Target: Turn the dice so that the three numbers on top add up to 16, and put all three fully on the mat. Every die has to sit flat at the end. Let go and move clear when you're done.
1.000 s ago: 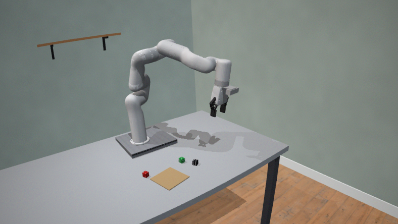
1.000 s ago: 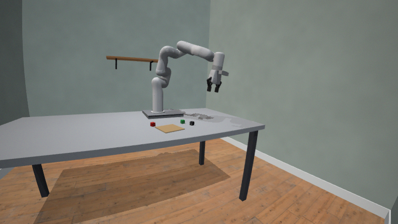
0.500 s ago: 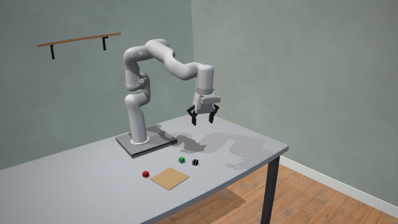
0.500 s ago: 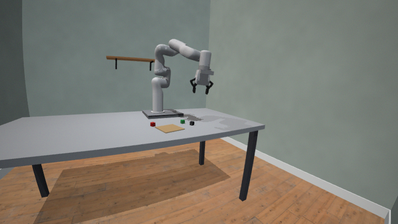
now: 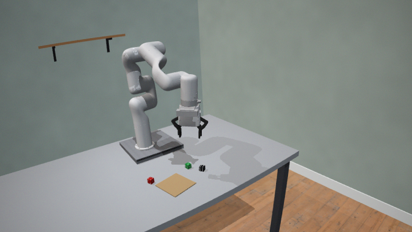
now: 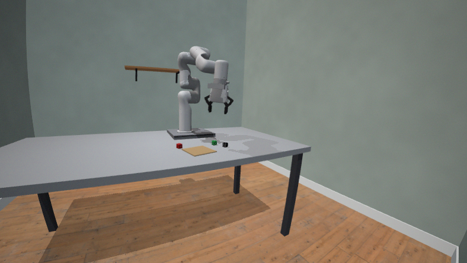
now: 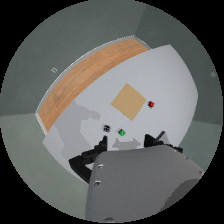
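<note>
The green die lies 20 cm below my hand, 6 cm behind it and 1 cm to the left of it. From my hand the other things lie so: black die: 20 cm below, 5 cm to the left, 1 cm ahead; then tan mat: 21 cm below, 12 cm to the right, 4 cm ahead; then red die: 21 cm to the right, 20 cm below, 5 cm behind.
</note>
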